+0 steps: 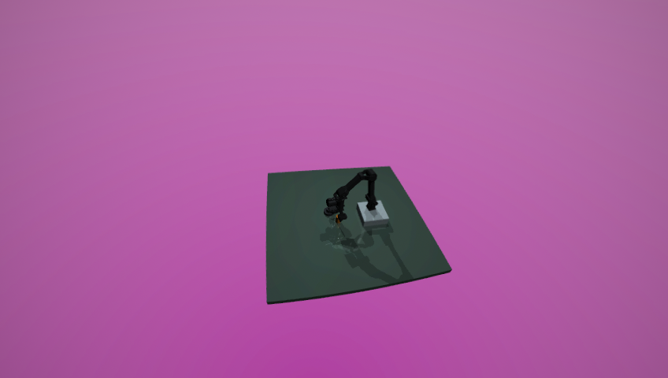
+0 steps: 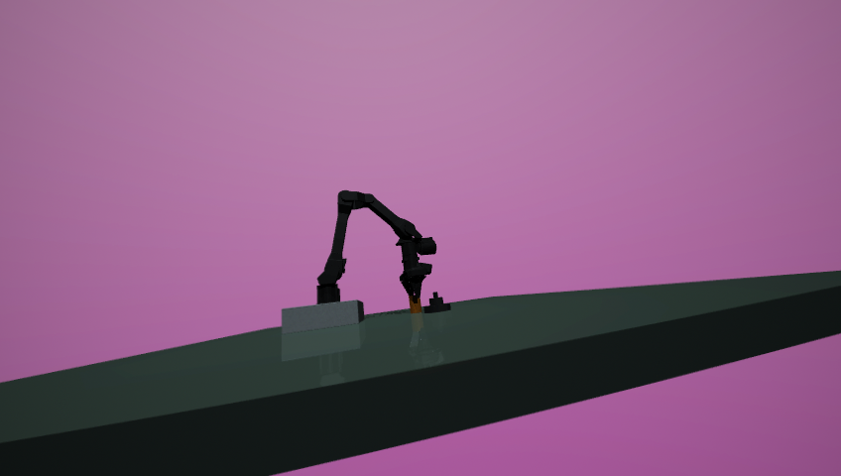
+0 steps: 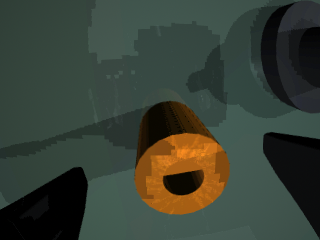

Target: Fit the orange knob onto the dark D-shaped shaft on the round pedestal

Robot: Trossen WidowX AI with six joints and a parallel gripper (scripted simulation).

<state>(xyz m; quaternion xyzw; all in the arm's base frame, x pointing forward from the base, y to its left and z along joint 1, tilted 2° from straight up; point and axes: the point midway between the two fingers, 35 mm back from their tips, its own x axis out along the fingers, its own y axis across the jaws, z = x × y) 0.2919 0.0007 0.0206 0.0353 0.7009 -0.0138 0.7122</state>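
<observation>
My gripper tip is 20 mm above the orange knob. From my gripper tip the other things lie so: round dark pedestal (120 mm to the right, 30 mm ahead, 20 mm below).
</observation>
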